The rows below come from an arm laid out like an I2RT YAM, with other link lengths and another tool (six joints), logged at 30 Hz.
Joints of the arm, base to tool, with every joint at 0 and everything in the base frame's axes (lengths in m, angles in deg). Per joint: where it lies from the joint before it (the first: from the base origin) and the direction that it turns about. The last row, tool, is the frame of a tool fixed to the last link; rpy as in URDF.
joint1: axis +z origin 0 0 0.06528
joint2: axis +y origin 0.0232 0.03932 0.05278
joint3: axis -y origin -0.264 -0.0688 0
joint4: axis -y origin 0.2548 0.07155 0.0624
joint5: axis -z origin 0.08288 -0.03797 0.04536
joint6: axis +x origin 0.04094 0 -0.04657
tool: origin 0.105 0.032 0.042 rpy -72.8 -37.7 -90
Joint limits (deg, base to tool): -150..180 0..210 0..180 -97..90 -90..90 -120..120
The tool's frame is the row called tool.
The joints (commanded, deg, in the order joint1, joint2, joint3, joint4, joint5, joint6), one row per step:
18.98, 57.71, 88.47, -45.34, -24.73, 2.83
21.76, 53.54, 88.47, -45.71, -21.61, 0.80
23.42, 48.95, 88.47, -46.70, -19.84, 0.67
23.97, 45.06, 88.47, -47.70, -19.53, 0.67
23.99, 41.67, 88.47, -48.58, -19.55, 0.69
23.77, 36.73, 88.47, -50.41, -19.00, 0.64
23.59, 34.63, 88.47, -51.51, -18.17, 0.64
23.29, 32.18, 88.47, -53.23, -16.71, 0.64
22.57, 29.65, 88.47, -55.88, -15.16, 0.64
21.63, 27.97, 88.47, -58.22, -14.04, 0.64
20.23, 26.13, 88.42, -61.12, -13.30, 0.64
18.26, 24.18, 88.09, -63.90, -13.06, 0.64
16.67, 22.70, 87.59, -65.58, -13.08, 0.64
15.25, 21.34, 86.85, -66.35, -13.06, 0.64
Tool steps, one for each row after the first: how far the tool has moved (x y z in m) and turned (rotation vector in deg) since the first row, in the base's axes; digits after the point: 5 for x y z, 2 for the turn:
-0.03081, -0.00340, 0.01419, -0.75, -5.18, 0.14
-0.06277, -0.01342, 0.02705, 0.28, -8.70, 0.00
-0.08995, -0.02395, 0.03567, 1.43, -11.36, 0.16
-0.11317, -0.03417, 0.04163, 2.46, -13.64, 0.13
-0.14508, -0.05022, 0.04563, 3.58, -16.54, -0.72
-0.15694, -0.05787, 0.04530, 3.87, -17.47, -1.76
-0.16920, -0.06741, 0.04270, 3.96, -18.17, -3.53
-0.18026, -0.07722, 0.03606, 3.63, -18.10, -5.79
-0.18622, -0.08389, 0.02907, 3.07, -17.55, -7.82
-0.19276, -0.09011, 0.01946, 2.30, -16.60, -9.91
-0.19901, -0.09512, 0.00862, 1.51, -15.59, -12.06
-0.20312, -0.09790, 0.00061, 1.01, -14.97, -13.60
-0.20599, -0.09999, -0.00522, 0.77, -14.85, -15.02

